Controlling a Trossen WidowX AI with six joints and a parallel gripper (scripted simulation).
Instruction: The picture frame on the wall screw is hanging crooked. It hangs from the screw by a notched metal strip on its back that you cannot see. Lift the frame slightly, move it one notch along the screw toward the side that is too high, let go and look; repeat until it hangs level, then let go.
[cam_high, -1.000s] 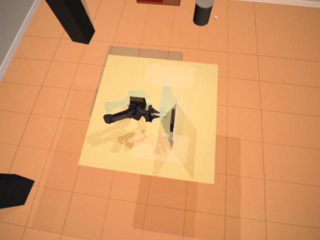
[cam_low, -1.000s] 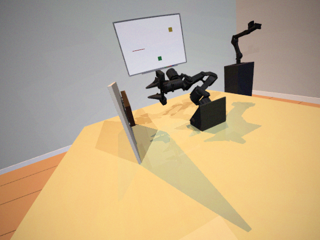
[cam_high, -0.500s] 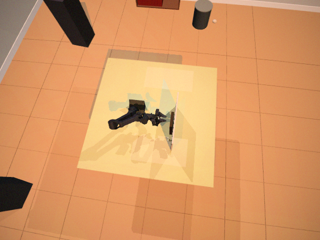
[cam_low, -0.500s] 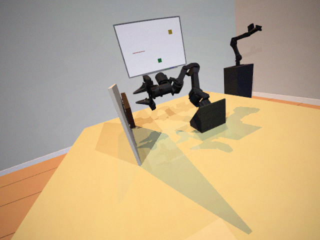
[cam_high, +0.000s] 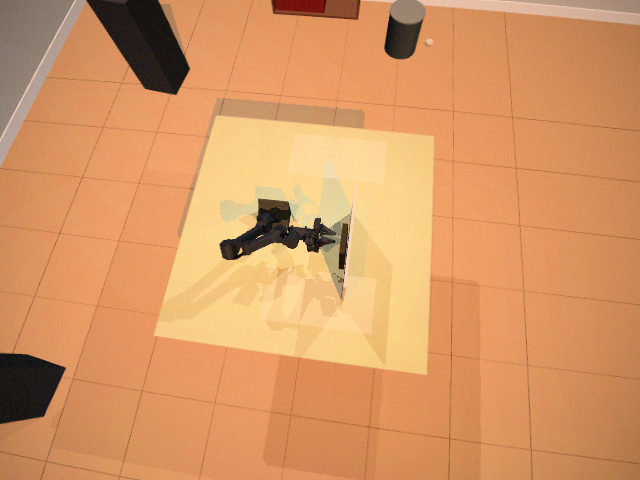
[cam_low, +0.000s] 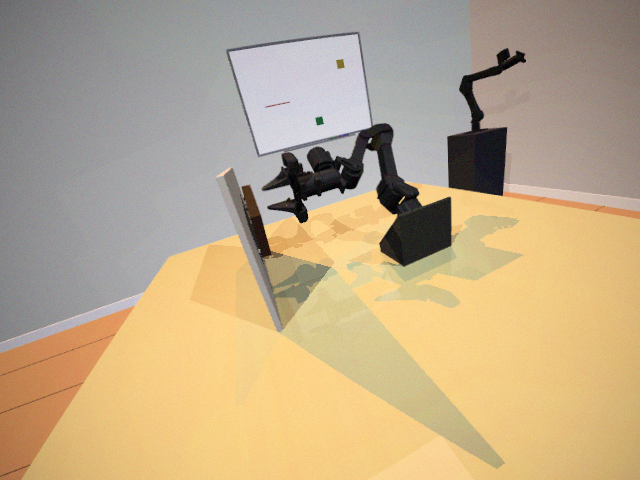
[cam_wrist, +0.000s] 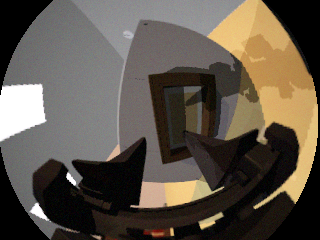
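My gripper tip is 50 mm short of the brown picture frame, 50 mm above it and 10 mm to the left of it. Round my gripper tip: upright wall panel (60 mm below, 60 mm ahead).
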